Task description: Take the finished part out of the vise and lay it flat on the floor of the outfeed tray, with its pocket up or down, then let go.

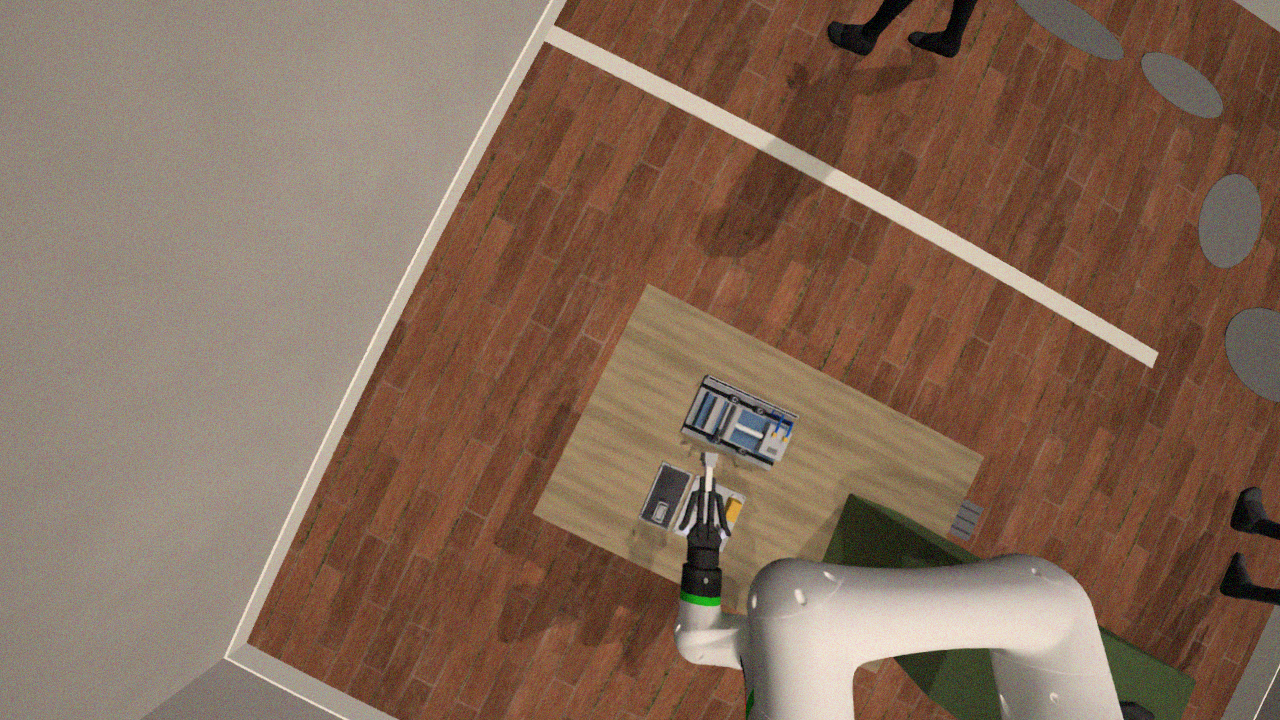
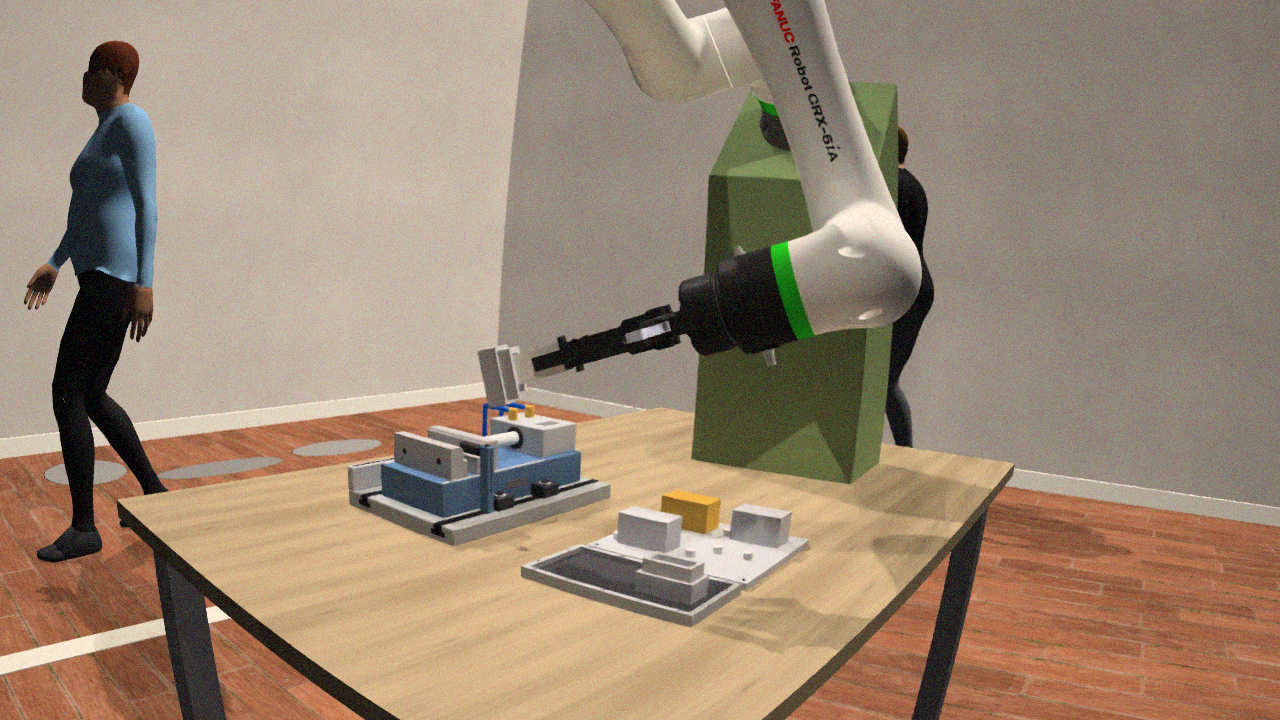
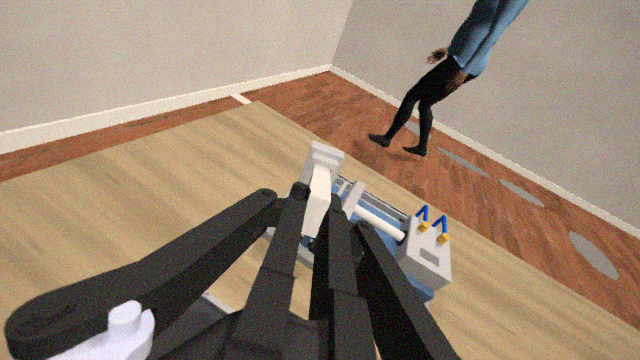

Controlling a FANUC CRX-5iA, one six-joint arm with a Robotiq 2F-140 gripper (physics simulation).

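Places are measured from the arm's base along level axes (x ahead, y left, z up), in centimetres.
Pixels of known places: gripper, between the fingertips: (image 1: pixel 708 462) (image 2: pixel 509 372) (image 3: pixel 317 179).
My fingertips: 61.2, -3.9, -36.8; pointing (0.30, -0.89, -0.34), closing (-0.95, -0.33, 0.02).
For each thing: its top centre in the pictures, then the offset to it from my fingertips, as dx, dy, dz. "spot": a spot on its surface instead.
- finished part, centre of its top: (image 3: pixel 327 155) (image 2: pixel 505 345) (image 1: pixel 711 463) +0.2, -0.6, +2.7
- vise, centre of its top: (image 2: pixel 481 426) (image 3: pixel 376 208) (image 1: pixel 746 428) -8.1, -12.1, -8.8
- similar grey stepped block, centre of its top: (image 2: pixel 673 560) (image 1: pixel 660 513) +1.3, +22.3, -14.6
- white plate, a spot on its surface: (image 2: pixel 769 559) spot: -13.1, +25.4, -17.9
- yellow block, centre of its top: (image 2: pixel 691 497) (image 1: pixel 733 511) -18.0, +12.2, -14.3
The finished part (image 1: pixel 709 458) (image 2: pixel 501 374) (image 3: pixel 327 156), a light grey stepped block, is in the air above the near side of the vise (image 1: pixel 750 429) (image 2: pixel 429 488) (image 3: pixel 425 260). Its broad faces stand nearly upright, slightly tilted. My gripper (image 1: pixel 708 488) (image 2: pixel 547 358) (image 3: pixel 317 179) points almost level and is shut, with a pale bar between the fingertips and the part at its far end. I cannot tell which way the pocket faces. The dark-floored outfeed tray (image 1: pixel 668 483) (image 2: pixel 581 570) lies flat on the table, lower than the gripper.
A similar grey stepped block (image 1: pixel 660 510) (image 2: pixel 671 582) sits at one end of the tray. A white plate (image 2: pixel 769 559) adjoins it, bearing two grey blocks and a yellow block (image 1: pixel 733 510) (image 2: pixel 690 510). A green pedestal (image 2: pixel 778 402) stands at the table's far end. People stand beyond the table.
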